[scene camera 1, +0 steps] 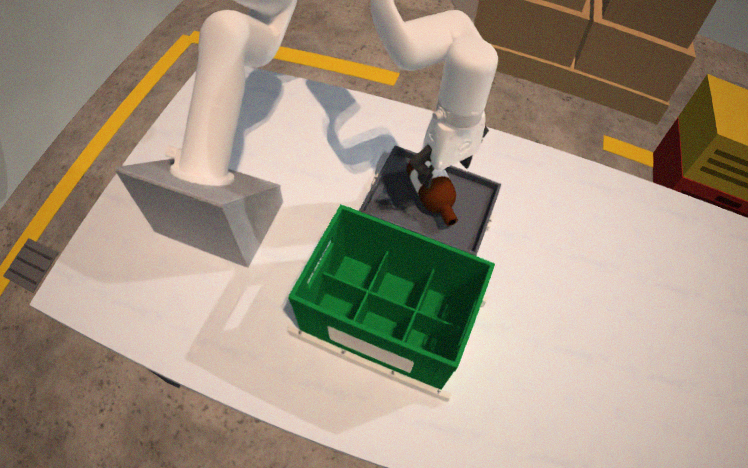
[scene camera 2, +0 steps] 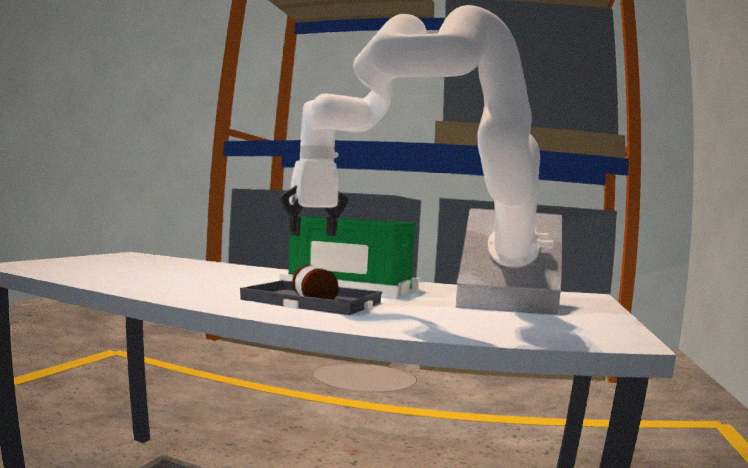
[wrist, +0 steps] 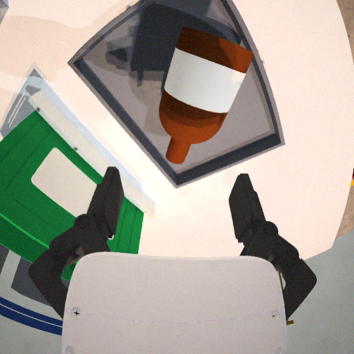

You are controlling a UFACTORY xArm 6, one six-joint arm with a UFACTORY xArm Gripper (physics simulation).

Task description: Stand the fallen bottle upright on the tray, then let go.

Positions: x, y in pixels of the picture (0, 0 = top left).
Labels:
brown bottle: scene camera 1 440, 197; scene camera 2; wrist
same spot on brown bottle: (wrist: 205, 73) = (scene camera 2: 318, 267)

